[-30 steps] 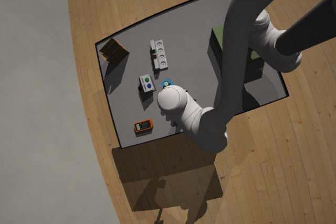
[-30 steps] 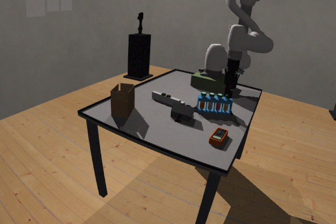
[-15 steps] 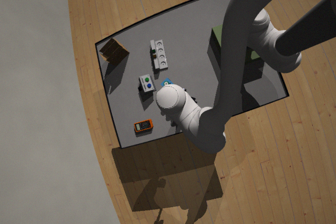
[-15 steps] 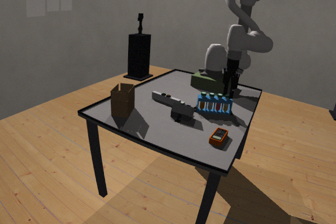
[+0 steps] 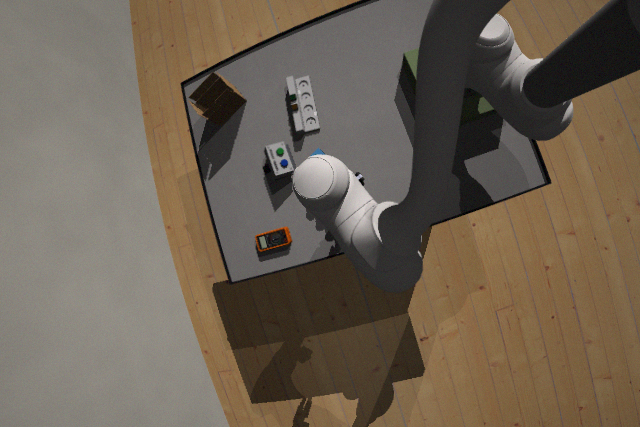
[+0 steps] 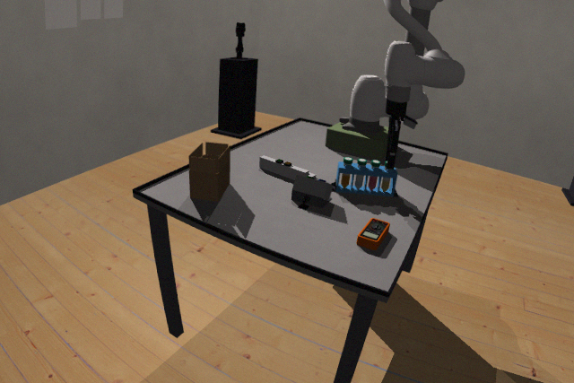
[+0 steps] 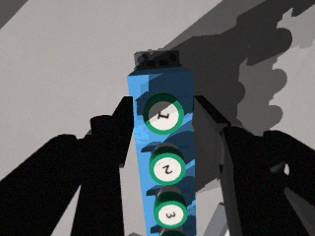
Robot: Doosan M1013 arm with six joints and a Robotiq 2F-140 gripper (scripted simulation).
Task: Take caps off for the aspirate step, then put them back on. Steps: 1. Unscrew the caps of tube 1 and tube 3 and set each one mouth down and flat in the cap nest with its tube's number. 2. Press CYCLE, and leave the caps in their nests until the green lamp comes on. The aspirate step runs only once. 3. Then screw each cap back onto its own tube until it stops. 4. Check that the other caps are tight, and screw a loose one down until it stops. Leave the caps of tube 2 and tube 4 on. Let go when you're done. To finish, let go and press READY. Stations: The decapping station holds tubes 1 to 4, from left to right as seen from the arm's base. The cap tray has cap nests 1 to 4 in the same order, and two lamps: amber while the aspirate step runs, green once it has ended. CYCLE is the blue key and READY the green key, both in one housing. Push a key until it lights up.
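Now: the cap 1 3 cm below my hand. The rest, counted from my hand: cap 2: 2 cm ahead, 5 cm to the right, 3 cm below; then key housing: 20 cm ahead, 22 cm to the right, 9 cm below; then blue key: 18 cm ahead, 19 cm to the right, 8 cm below.
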